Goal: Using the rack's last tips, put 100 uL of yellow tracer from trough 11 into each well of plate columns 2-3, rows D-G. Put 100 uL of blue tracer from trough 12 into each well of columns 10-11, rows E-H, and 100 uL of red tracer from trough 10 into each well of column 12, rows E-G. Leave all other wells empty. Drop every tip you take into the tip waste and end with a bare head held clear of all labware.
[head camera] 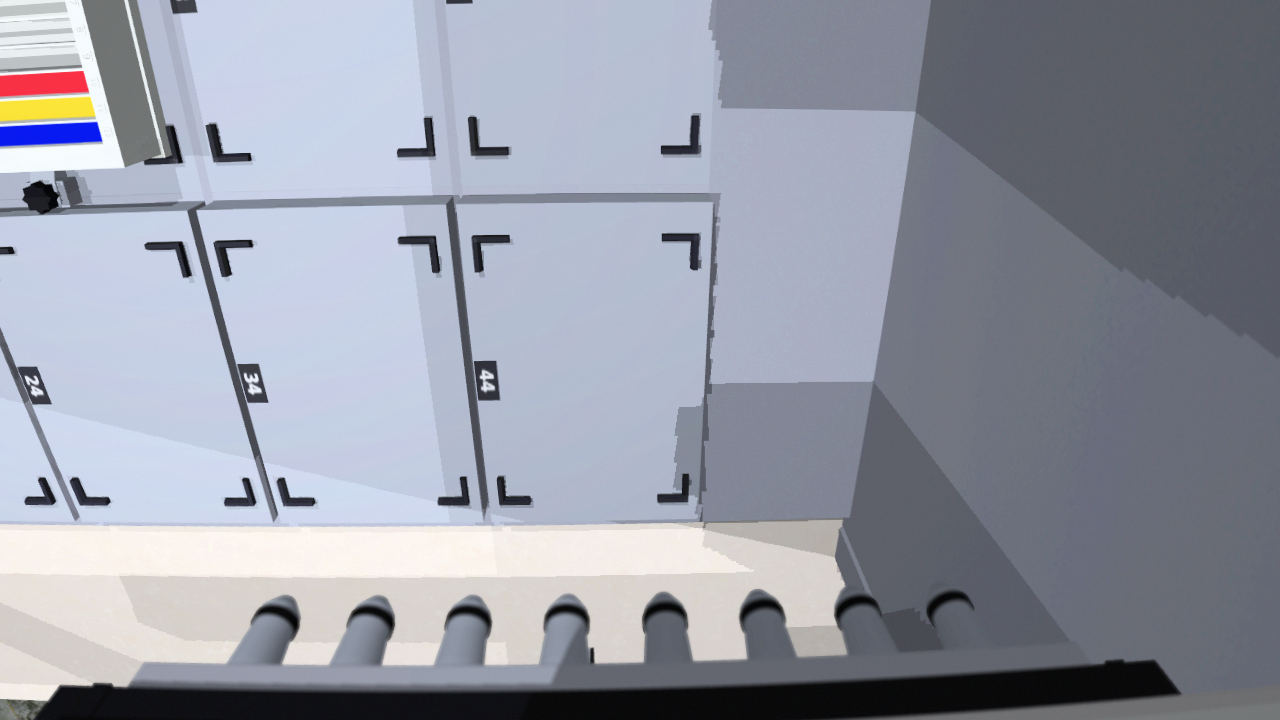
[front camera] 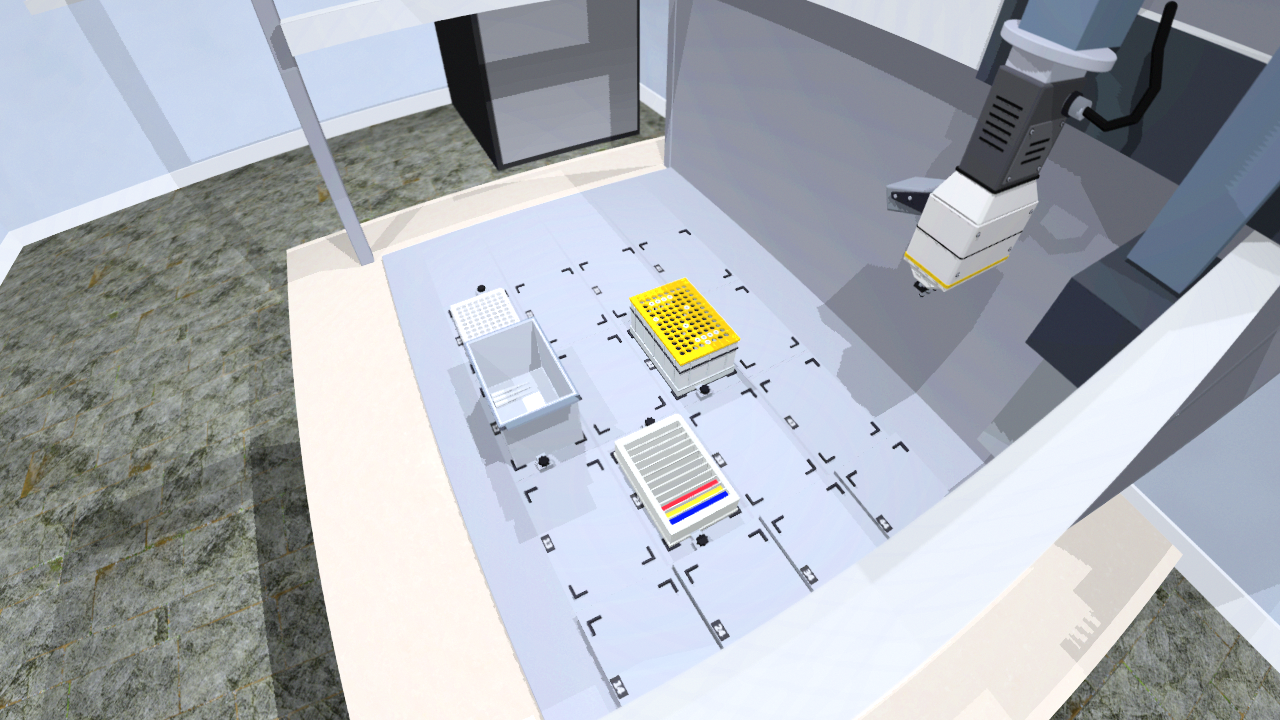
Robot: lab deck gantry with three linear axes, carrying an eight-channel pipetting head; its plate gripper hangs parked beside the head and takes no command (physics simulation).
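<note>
The pipetting head point(front camera: 971, 231) hangs high at the right, well apart from the labware. Its bare nozzles point(head camera: 565, 617) show in the head view, with no tips on them. The parked plate gripper cannot be made out clearly beside the head. The yellow-topped tip rack point(front camera: 709, 372) has pale spots in some holes and dark holes elsewhere. The trough block point(front camera: 704, 522) point(head camera: 105, 116) holds red tracer point(front camera: 690, 495) point(head camera: 42, 85), yellow tracer point(head camera: 44, 109) and blue tracer point(front camera: 698, 507) point(head camera: 49, 134). The white well plate point(front camera: 484, 313) stands at the left; no colour can be made out in its wells.
The grey open tip waste bin point(front camera: 546, 436) stands directly beside the plate, with pale tips lying inside. Black corner brackets point(head camera: 234, 241) mark deck slots. A dark cabinet point(front camera: 550, 89) stands behind the deck. A slanted frame post point(front camera: 317, 134) rises at the deck's left edge.
</note>
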